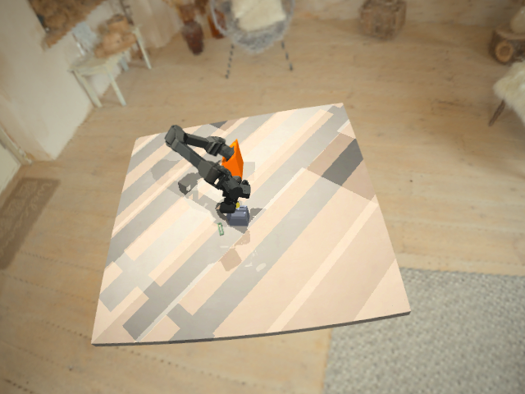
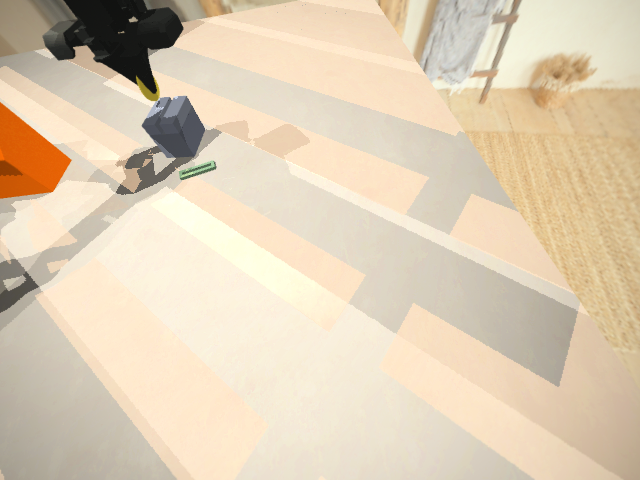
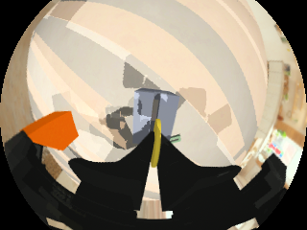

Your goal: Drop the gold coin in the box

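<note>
My gripper tip is now 10 mm below the gold coin.
</note>
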